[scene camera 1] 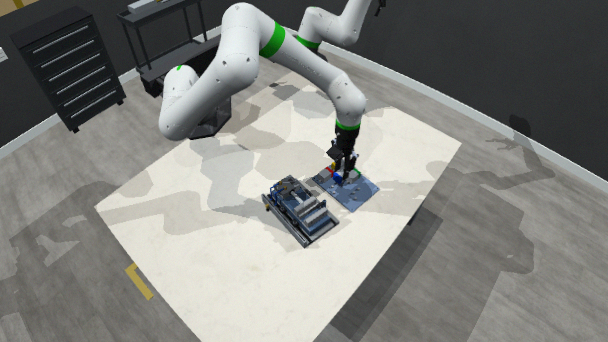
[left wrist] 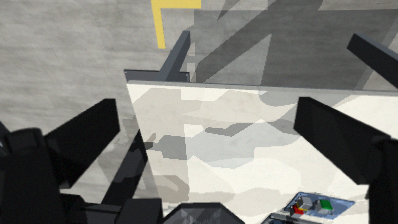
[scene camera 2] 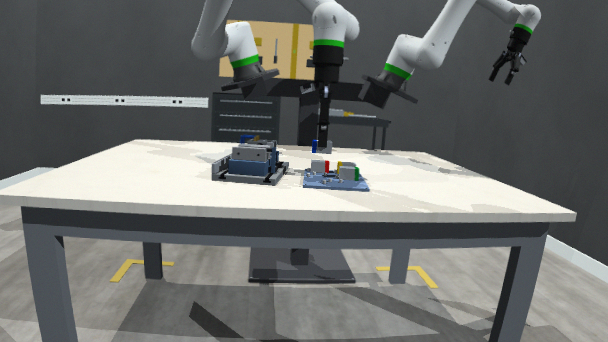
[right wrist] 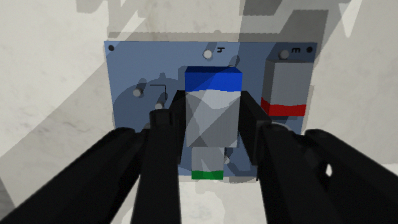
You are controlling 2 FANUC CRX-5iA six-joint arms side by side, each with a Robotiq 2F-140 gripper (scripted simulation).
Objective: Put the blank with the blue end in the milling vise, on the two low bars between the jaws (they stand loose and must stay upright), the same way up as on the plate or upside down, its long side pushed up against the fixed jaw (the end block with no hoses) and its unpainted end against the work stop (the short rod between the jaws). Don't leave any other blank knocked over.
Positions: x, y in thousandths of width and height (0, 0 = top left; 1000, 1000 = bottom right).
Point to a blue-ended blank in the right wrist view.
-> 534, 417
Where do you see a blue plate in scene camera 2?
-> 517, 531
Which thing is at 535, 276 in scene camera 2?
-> My right gripper.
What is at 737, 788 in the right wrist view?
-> My right gripper.
